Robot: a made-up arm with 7 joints.
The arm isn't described. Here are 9 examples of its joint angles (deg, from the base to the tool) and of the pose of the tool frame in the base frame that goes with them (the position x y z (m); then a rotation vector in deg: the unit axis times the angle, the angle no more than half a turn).
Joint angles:
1: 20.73 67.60 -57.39 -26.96 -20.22 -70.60 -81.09
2: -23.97 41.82 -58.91 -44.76 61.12 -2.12 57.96
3: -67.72 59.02 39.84 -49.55 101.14 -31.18 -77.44
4: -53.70 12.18 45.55 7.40 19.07 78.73 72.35
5: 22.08 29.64 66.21 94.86 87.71 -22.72 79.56
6: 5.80 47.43 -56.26 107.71 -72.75 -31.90 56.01
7: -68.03 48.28 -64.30 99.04 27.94 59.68 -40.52
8: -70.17 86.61 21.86 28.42 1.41 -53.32 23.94
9: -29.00 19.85 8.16 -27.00 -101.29 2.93 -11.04
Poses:
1: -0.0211 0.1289 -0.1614 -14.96 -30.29 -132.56
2: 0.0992 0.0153 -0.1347 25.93 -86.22 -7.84
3: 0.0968 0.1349 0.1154 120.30 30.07 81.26
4: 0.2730 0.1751 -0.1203 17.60 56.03 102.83
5: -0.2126 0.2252 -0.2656 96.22 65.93 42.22
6: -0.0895 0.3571 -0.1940 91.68 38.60 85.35
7: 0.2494 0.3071 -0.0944 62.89 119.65 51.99
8: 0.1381 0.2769 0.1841 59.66 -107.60 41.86
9: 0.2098 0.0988 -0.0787 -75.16 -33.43 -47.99
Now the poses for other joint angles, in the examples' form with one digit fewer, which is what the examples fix.
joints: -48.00 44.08 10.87 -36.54 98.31 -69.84 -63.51
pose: 0.200 0.103 0.004 -170.6 -12.0 9.7
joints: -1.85 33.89 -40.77 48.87 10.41 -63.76 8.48
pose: 0.029 0.157 -0.321 26.2 7.7 -48.0
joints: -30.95 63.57 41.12 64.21 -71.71 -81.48 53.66
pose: 0.112 0.379 -0.065 -38.2 -97.8 119.5
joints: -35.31 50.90 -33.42 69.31 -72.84 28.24 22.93
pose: 0.180 0.292 -0.234 1.9 68.4 54.4
